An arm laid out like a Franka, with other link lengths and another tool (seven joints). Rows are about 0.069 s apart.
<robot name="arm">
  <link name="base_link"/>
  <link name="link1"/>
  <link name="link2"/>
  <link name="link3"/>
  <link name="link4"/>
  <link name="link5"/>
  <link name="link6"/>
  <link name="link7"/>
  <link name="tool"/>
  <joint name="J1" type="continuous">
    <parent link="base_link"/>
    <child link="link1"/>
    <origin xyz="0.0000 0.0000 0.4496" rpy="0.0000 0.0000 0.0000"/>
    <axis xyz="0 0 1"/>
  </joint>
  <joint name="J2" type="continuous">
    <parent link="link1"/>
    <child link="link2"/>
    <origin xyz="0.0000 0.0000 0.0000" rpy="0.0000 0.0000 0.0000"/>
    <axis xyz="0 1 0"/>
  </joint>
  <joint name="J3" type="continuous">
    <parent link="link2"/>
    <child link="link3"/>
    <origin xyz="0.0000 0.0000 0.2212" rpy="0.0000 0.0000 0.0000"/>
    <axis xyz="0 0 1"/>
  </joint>
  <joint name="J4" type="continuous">
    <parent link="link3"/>
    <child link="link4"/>
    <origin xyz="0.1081 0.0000 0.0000" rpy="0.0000 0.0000 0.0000"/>
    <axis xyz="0 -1 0"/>
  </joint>
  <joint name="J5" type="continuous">
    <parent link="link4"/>
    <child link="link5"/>
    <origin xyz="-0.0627 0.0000 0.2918" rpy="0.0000 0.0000 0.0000"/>
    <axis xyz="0 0 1"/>
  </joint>
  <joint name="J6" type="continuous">
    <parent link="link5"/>
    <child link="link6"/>
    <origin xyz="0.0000 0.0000 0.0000" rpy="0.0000 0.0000 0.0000"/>
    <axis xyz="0 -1 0"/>
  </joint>
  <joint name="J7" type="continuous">
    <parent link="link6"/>
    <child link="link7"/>
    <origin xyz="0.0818 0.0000 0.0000" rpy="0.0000 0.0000 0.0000"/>
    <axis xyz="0 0 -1"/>
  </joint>
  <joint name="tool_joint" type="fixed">
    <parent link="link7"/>
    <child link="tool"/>
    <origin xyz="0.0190 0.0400 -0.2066" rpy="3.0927 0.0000 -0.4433"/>
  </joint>
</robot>
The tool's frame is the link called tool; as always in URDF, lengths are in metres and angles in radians. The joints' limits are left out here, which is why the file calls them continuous.
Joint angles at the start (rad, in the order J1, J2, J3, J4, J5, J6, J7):
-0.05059 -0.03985 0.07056 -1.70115 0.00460 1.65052 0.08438
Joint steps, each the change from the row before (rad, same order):
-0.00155 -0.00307 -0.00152 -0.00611 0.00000 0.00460 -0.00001
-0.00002 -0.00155 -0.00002 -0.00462 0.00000 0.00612 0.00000
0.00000 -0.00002 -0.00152 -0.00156 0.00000 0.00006 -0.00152
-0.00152 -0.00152 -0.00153 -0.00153 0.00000 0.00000 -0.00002
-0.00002 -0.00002 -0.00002 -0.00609 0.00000 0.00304 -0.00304
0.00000 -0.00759 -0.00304 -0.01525 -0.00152 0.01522 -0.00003
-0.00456 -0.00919 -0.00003 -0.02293 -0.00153 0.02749 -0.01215
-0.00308 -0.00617 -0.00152 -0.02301 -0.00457 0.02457 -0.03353
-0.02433 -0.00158 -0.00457 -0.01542 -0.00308 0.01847 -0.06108
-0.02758 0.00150 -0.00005 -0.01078 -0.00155 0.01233 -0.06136
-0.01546 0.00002 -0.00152 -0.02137 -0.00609 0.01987 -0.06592
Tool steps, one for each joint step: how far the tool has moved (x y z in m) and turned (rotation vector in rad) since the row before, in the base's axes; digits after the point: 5 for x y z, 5 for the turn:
-0.00011 -0.00153 -0.00045 -0.00012 -0.00156 -0.00308
0.00039 -0.00001 -0.00045 -0.00006 -0.00305 -0.00006
-0.00025 -0.00073 -0.00060 0.00005 0.00147 0.00000
-0.00020 -0.00152 0.00014 -0.00003 0.00001 -0.00303
-0.00055 0.00003 -0.00211 -0.00001 0.00303 0.00298
0.00022 -0.00181 -0.00084 -0.00177 -0.00757 -0.00290
0.00085 -0.00231 -0.00187 -0.00205 -0.01373 0.00770
-0.00058 -0.00246 -0.00383 -0.00527 -0.00757 0.02957
-0.00068 -0.01373 -0.00365 -0.00412 -0.00406 0.03273
-0.00145 -0.01286 -0.00392 -0.00280 0.00073 0.03405
-0.00279 -0.00838 -0.00684 -0.00713 0.00293 0.05021

